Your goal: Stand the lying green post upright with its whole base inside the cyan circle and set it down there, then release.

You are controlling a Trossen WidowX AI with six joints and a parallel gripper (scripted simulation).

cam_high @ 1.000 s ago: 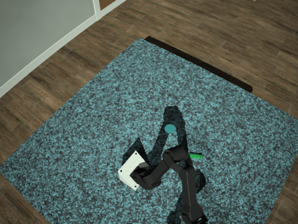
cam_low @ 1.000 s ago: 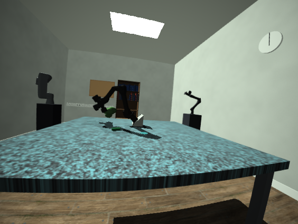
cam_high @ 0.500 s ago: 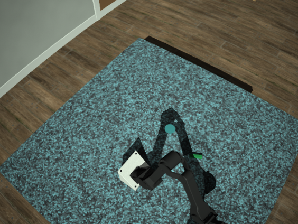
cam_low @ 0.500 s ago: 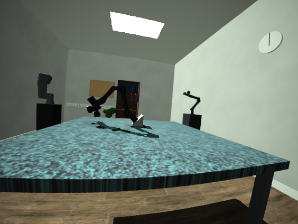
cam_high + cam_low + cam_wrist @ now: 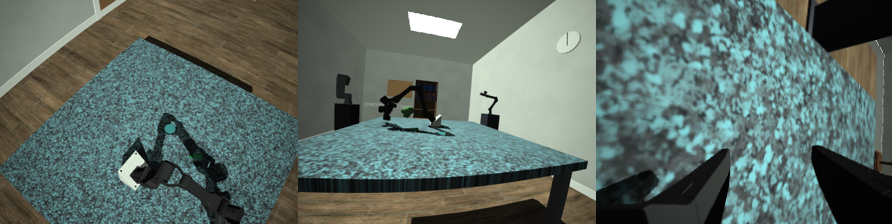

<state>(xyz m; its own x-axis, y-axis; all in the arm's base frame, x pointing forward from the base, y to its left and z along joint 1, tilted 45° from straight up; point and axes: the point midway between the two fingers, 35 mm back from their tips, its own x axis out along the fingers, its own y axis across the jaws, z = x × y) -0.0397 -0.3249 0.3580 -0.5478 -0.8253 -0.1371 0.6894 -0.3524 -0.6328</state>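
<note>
Now: the green post 31 cm to the left of my hand, 31 cm ahead of it and 6 cm below it. Round my hand: cyan circle (52 cm to the left, 37 cm ahead, 7 cm below).
</note>
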